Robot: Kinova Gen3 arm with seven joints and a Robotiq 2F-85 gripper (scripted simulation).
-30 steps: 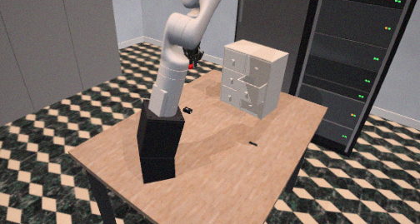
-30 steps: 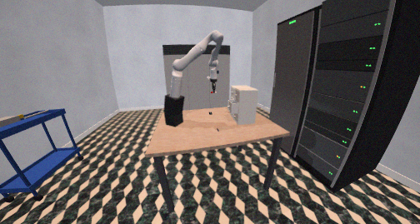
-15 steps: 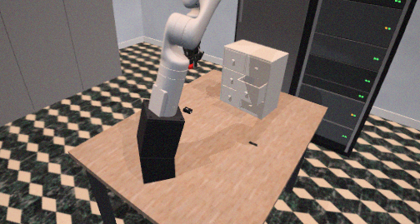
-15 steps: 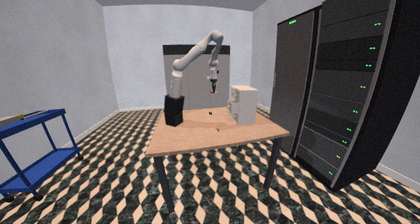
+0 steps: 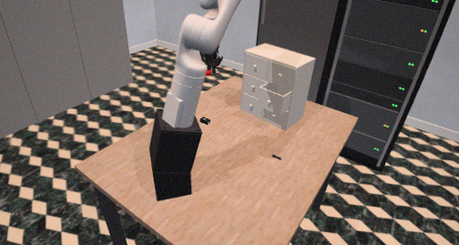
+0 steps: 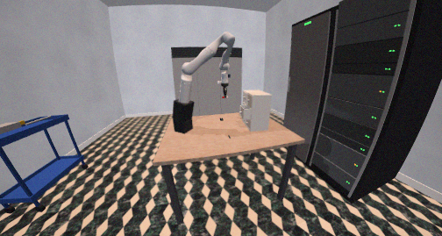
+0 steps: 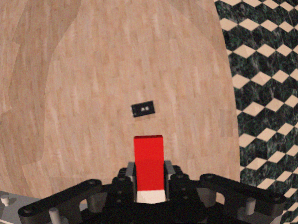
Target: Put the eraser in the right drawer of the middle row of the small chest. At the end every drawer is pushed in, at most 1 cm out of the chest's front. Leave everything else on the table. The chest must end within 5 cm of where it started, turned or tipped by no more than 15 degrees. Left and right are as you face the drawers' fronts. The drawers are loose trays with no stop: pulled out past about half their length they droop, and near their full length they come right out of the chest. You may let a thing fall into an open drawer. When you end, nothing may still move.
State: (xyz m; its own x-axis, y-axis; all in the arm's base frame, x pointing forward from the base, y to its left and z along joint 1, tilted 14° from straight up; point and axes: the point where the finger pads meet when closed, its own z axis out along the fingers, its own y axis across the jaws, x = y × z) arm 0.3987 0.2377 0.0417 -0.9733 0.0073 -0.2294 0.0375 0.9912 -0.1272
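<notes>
My hand is 1 cm short of the eraser and 1 cm above it. The rest, counted from my hand: thin dark object 42 cm to the right, 27 cm below, 4 cm behind.
</notes>
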